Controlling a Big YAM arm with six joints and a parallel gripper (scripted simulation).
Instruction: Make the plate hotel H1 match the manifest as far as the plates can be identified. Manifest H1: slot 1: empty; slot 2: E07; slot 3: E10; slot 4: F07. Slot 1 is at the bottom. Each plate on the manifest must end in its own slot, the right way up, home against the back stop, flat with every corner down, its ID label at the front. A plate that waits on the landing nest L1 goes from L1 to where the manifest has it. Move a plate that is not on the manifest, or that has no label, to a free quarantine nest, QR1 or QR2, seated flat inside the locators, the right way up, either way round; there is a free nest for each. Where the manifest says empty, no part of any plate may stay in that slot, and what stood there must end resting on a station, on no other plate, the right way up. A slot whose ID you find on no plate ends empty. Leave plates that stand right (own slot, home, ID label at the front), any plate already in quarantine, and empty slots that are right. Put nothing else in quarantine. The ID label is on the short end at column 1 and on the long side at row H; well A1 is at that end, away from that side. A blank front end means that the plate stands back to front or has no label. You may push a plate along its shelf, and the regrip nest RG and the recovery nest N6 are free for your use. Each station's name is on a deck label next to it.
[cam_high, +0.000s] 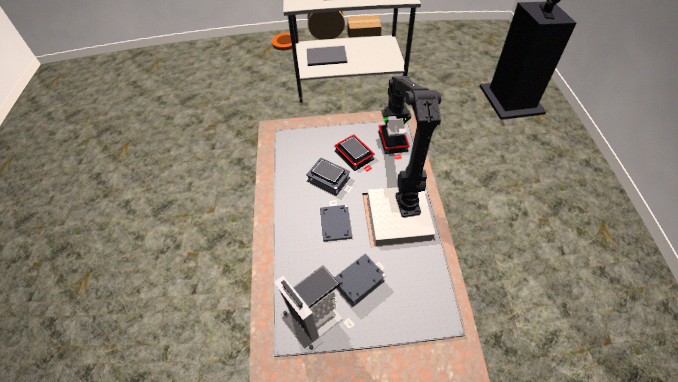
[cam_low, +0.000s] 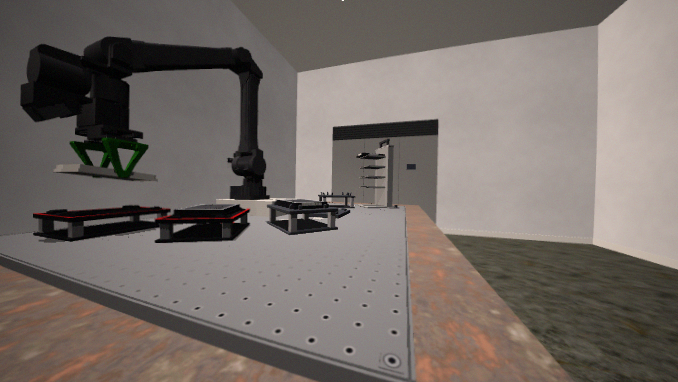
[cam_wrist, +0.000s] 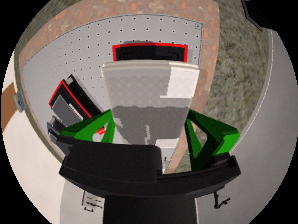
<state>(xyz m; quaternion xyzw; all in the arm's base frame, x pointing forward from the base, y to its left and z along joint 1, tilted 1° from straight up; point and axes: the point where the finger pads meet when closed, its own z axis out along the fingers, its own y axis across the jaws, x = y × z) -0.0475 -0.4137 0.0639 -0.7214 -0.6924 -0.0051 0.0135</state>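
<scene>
My gripper is now right at the white plate. From my hand the other things lie so: plate hotel H1: 830 mm to the left, 550 mm ahead, 40 mm above; then N6 deck label: 360 mm ahead, 310 mm to the left, 120 mm below; then H1 deck label: 850 mm to the left, 390 mm ahead, 120 mm below.
</scene>
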